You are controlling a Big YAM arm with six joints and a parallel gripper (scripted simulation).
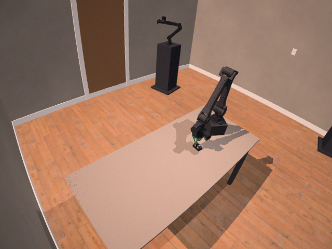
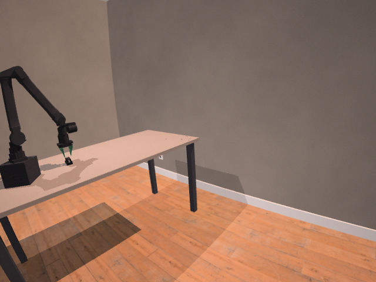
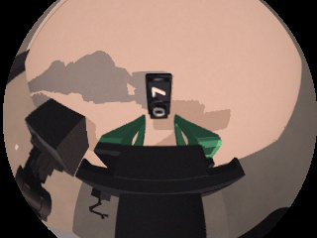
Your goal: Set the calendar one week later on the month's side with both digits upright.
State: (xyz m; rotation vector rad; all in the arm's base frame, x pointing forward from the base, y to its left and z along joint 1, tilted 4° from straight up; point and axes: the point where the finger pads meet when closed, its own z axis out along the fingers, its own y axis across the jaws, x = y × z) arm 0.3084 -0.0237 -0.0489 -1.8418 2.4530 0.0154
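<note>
My gripper is now 6 cm above the dark calendar tray and 2 cm to the right of it.
</note>
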